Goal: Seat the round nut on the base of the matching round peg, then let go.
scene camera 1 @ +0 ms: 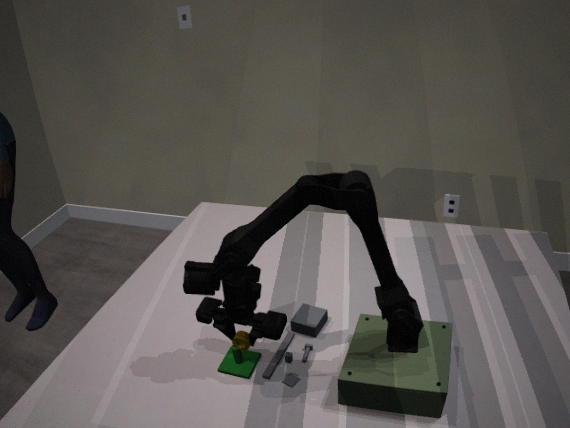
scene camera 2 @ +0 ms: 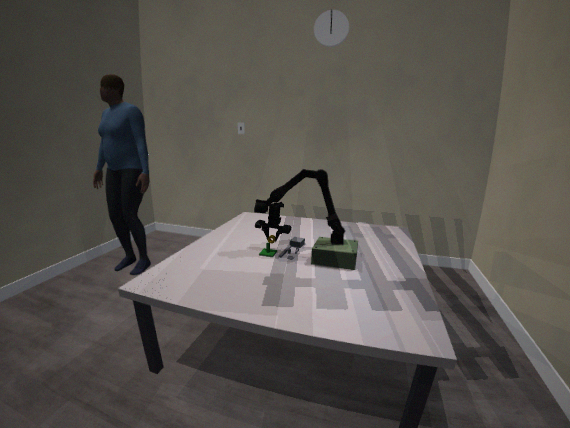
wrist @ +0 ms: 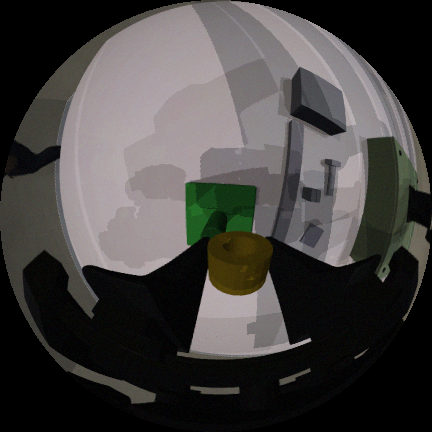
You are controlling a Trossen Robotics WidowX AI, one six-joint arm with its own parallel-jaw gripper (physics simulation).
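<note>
A yellow round nut [scene camera 1: 241, 340] [scene camera 2: 272, 239] [wrist: 239, 265] is held between the fingertips of my gripper [scene camera 1: 243, 340] [scene camera 2: 272, 238] [wrist: 236, 242], which is shut on it. In the wrist view the nut's hole shows at its top and the nut looks tilted. A green square base [scene camera 1: 242, 368] [scene camera 2: 268, 253] [wrist: 200, 195] lies on the table with an upright green round peg [scene camera 1: 237, 355] [scene camera 2: 268, 247] [wrist: 214, 225]. The nut is above the base, near the height of the peg's top. In the wrist view the nut hides part of the peg and base; whether they touch cannot be told.
Right of the base lie a long grey bar [scene camera 1: 279, 355] [wrist: 287, 180], a small dark block [scene camera 1: 288, 357] [wrist: 311, 194], a grey bolt [scene camera 1: 307, 353] [wrist: 331, 177] and a flat grey piece [scene camera 1: 291, 380] [wrist: 312, 235]. A grey box [scene camera 1: 309, 320] [wrist: 320, 102] stands behind them. The arm stands on a green box [scene camera 1: 395, 395] [scene camera 2: 334, 256].
</note>
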